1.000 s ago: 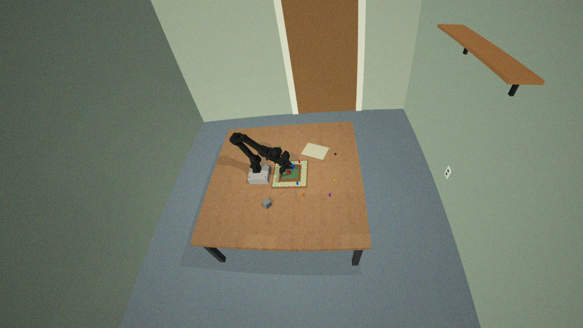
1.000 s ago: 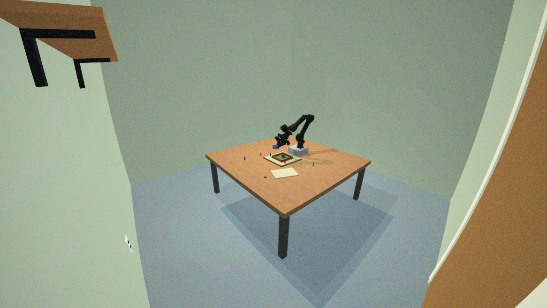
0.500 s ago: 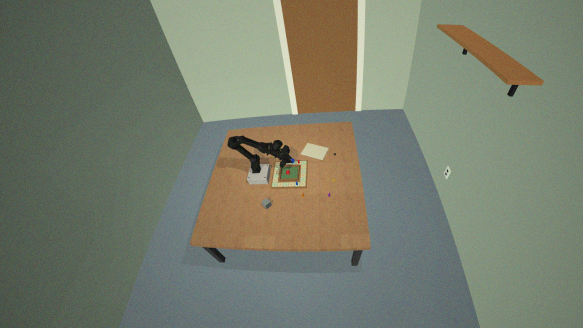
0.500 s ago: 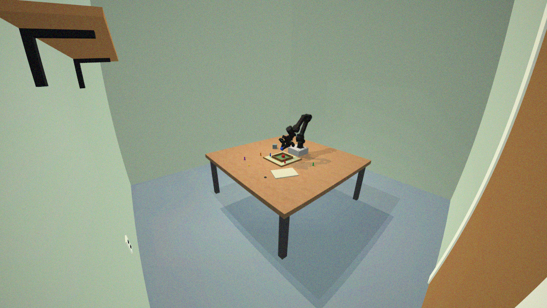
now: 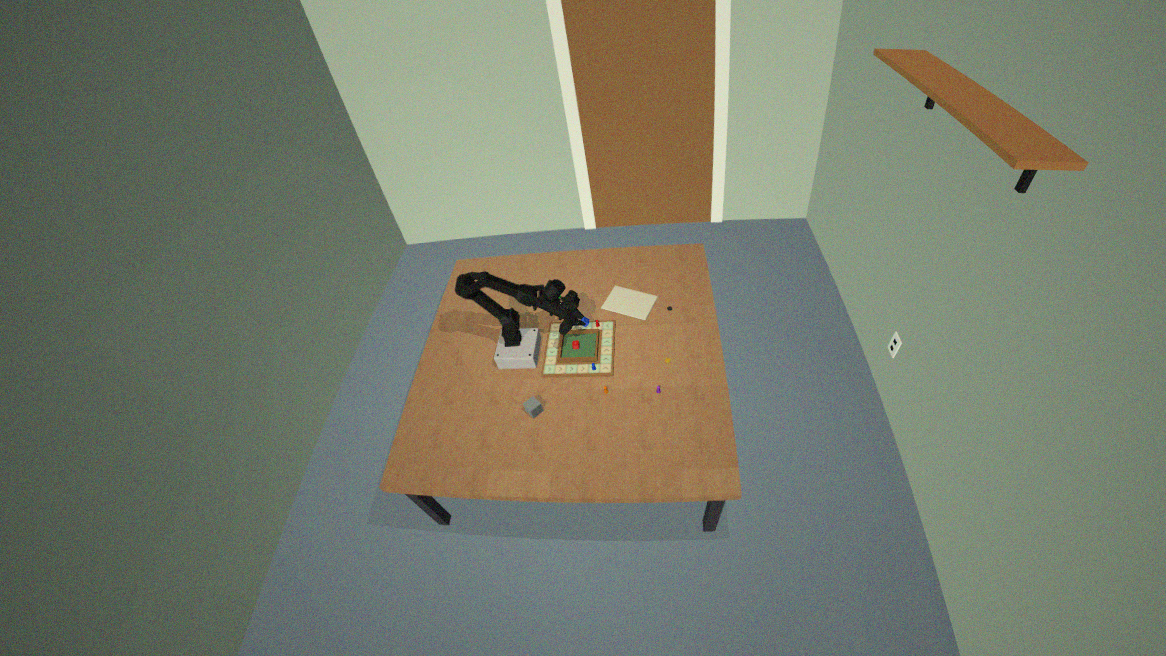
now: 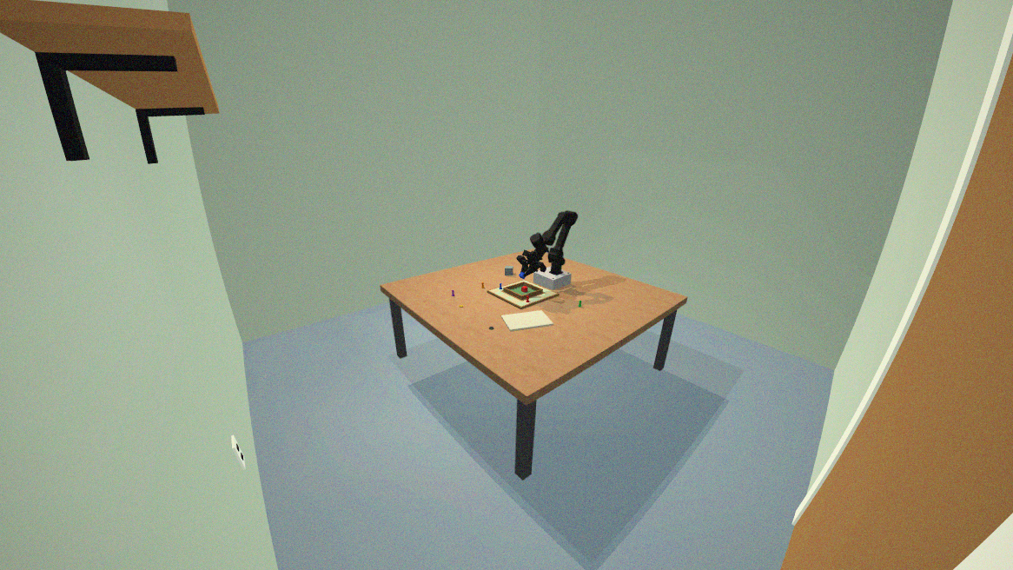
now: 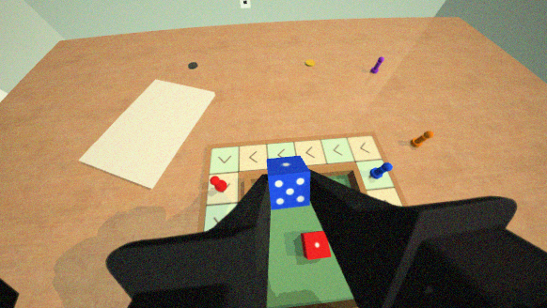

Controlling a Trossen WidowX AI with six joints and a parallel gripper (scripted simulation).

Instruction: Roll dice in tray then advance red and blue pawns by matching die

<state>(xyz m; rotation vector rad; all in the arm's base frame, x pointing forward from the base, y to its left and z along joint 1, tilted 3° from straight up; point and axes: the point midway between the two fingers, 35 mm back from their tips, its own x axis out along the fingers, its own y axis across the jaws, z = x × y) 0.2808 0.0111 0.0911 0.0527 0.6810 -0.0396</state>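
My gripper tip is 4 cm short of the red pawn, 8 cm to the right of it and 10 cm above it. Round my gripper tip: green tray: 4 cm behind, 3 cm to the right, 12 cm below; then blue pawn: 2 cm ahead, 15 cm to the right, 10 cm below; then orange pawn: 6 cm ahead, 25 cm to the right, 11 cm below.
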